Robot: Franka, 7 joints.
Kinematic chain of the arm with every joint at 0, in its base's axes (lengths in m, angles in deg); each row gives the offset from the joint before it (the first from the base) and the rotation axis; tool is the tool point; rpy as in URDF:
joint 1: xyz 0 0 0.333 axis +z
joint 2: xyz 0 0 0 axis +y
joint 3: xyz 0 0 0.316 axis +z
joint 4: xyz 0.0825 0 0 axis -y
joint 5: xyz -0.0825 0 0.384 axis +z
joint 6: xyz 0 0 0 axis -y
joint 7: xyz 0.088 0 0 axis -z
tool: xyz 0 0 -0.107 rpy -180 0 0
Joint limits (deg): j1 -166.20..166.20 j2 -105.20..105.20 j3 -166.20..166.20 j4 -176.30..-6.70 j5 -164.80..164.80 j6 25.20..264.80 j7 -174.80..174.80
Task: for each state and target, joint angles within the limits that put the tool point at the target. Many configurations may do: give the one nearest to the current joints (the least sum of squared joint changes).
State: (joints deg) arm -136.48 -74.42 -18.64 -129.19 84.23 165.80 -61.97
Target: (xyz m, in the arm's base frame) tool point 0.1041 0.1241 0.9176
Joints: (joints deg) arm -142.84 -89.12 1.46 -116.49 82.84 162.30 -61.97
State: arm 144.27 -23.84 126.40 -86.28 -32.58 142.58 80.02
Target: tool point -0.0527 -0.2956 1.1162
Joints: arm 142.10 13.71 138.30 -50.73 -32.42 152.72 80.02
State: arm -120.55 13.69 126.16 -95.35 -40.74 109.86 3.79
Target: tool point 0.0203 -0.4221 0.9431
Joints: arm -156.25 51.50 139.42 -71.36 -40.74 106.72 3.79
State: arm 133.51 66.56 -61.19 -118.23 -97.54 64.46 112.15
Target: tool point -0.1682 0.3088 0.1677
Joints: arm 166.20 47.63 -21.81 -142.38 -82.44 43.99 112.15
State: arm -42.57 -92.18 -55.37 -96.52 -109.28 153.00 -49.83
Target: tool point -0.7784 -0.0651 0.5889
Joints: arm -26.37 -89.13 -59.48 -56.35 -108.38 143.38 -49.83
